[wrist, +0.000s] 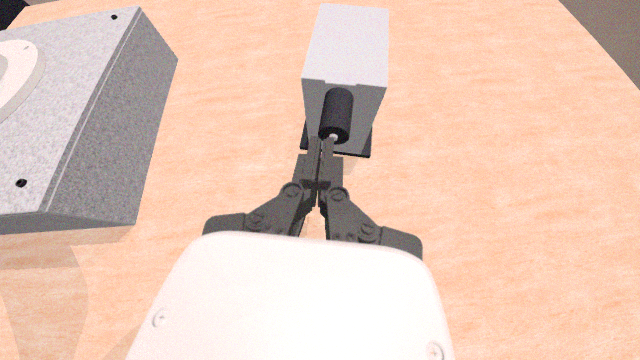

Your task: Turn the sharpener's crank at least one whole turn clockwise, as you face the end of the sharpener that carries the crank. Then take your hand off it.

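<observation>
The sharpener is a pale grey block at the top middle of the wrist view, on a dark base plate, with its crank end facing my gripper. The crank's black cylindrical knob sticks out from that end towards me, with a small white tip at its near end. My gripper is shut and holds nothing. Its fingertips are together right at the near, lower end of the knob and overlap it in the view. I cannot tell if they touch it. The crank's arm is hidden behind the knob and the fingers.
A big grey block with a white round flange stands at the left, on the same wooden table top. The table's right edge shows at the upper right.
</observation>
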